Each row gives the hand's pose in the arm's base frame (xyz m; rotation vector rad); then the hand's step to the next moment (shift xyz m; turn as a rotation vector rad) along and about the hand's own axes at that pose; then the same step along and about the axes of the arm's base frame.
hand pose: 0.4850 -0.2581 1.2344 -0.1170 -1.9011 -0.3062
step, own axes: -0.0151 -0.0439 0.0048 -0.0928 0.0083 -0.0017
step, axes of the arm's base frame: -0.0092 -0.0399 -0.0224 0.0355 0.0138 -0.0850
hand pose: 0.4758 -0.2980 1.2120 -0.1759 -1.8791 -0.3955
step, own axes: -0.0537 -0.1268 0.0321 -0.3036 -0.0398 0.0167
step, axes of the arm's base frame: -0.0499 -0.1029 -0.0832 0.0756 -0.0093 -0.2970
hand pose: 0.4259 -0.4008 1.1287 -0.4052 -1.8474 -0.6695
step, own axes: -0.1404 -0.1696 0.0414 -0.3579 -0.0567 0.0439
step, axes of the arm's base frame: -0.0757 -0.1019 -0.1846 0.0656 -0.0036 -0.3590
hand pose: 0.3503 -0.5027 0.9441 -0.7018 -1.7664 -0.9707
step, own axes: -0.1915 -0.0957 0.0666 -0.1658 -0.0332 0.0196
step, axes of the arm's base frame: -0.0376 0.0012 -0.2210 0.0252 -0.0059 -0.1682
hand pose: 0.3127 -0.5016 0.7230 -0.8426 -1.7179 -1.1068
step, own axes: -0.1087 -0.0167 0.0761 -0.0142 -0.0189 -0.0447
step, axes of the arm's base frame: 0.0008 0.0567 -0.1211 0.0029 -0.0494 -0.0104
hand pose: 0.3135 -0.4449 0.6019 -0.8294 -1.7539 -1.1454
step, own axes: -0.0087 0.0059 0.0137 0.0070 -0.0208 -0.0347
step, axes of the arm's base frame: 0.0046 0.0142 -0.0087 -0.0104 -0.0392 0.0061
